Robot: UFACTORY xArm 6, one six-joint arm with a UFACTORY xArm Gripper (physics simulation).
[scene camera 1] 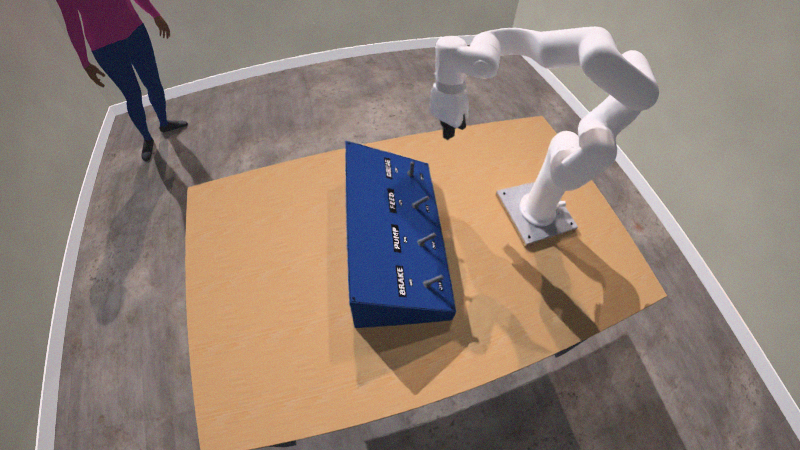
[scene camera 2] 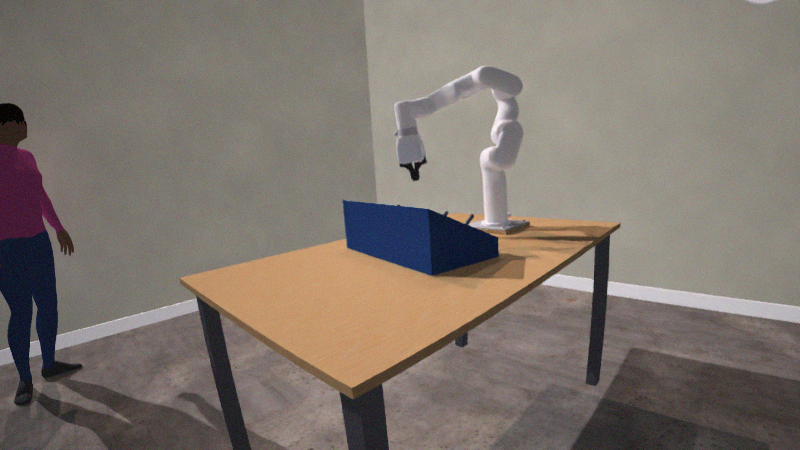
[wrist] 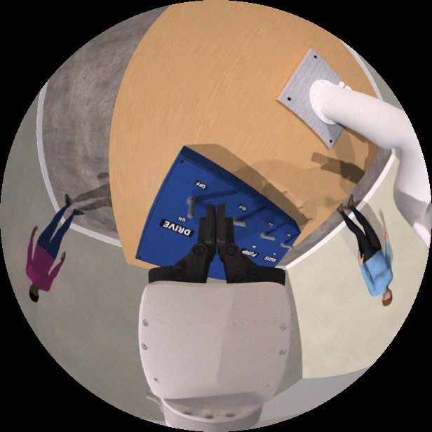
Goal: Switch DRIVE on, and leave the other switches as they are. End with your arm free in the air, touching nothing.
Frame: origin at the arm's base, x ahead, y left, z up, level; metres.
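Seen in the pictures: gripper, fingertip midpoint: (scene camera 1: 448,137) (scene camera 2: 415,180); arm's base, origin of the base link: (scene camera 1: 537,210) (scene camera 2: 496,223).
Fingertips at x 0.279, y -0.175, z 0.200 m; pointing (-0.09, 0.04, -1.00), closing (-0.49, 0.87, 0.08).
Note:
Offsets run from my fingertips to a thing's middle. Level surfaces: height alone.
The blue switch box @(dy +0.167, dx +0.204, dz -0.159 m) (scene camera 1: 369,240) (scene camera 2: 386,235) (wrist: 162,200) stands on the table with a sloped top. The DRIVE lever @(dy +0.002, dx +0.101, dz -0.104 m) (scene camera 1: 411,169) (wrist: 191,208) leans toward its ON label, unlike the other three. The FEED lever @(dy +0.122, dx +0.107, dz -0.110 m) (scene camera 1: 420,203) (wrist: 241,223), the PUMP lever @(dy +0.241, dx +0.127, dz -0.110 m) (scene camera 1: 427,240) (wrist: 268,237) and the BRAKE lever @(dy +0.359, dx +0.147, dz -0.110 m) (scene camera 1: 433,281) (wrist: 286,245) lean toward OFF. Seen from scene camera 2, the box hides most of the levers. My gripper (scene camera 1: 448,136) (scene camera 2: 414,177) (wrist: 216,213) is shut and empty, in the air above the box's DRIVE end, apart from the box and levers.
The wooden table @(dz -0.221 m) (scene camera 1: 262,251) (scene camera 2: 313,302) (wrist: 200,75) carries the box and my arm's metal base plate (scene camera 1: 542,232) (wrist: 300,95). A person in a pink top (scene camera 1: 114,25) (scene camera 2: 22,195) (wrist: 44,251) stands beyond the table, and a person in a blue top (wrist: 374,264) shows in the wrist view.

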